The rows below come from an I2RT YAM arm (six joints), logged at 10 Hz.
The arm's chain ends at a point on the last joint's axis. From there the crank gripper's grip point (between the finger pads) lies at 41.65 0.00 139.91 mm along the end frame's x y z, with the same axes.
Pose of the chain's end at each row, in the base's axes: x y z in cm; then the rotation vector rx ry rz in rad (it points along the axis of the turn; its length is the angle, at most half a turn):
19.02 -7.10 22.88 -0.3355 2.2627 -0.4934
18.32 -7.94 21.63 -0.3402 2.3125 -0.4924
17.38 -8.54 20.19 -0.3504 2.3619 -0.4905
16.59 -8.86 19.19 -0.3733 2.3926 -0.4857
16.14 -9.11 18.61 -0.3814 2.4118 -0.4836
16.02 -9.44 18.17 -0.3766 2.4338 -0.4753
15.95 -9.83 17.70 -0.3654 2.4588 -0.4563
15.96 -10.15 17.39 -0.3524 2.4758 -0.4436
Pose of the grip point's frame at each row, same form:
26.70 -12.11 11.52 -0.3355 2.2627 -0.4934
25.40 -12.99 9.90 -0.3402 2.3125 -0.4924
23.84 -13.61 8.12 -0.3504 2.3619 -0.4905
22.68 -13.89 6.91 -0.3733 2.3926 -0.4857
21.98 -14.14 6.21 -0.3814 2.4118 -0.4836
21.59 -14.41 5.62 -0.3766 2.4338 -0.4753
21.21 -14.63 4.96 -0.3654 2.4588 -0.4563
21.01 -14.84 4.52 -0.3524 2.4758 -0.4436

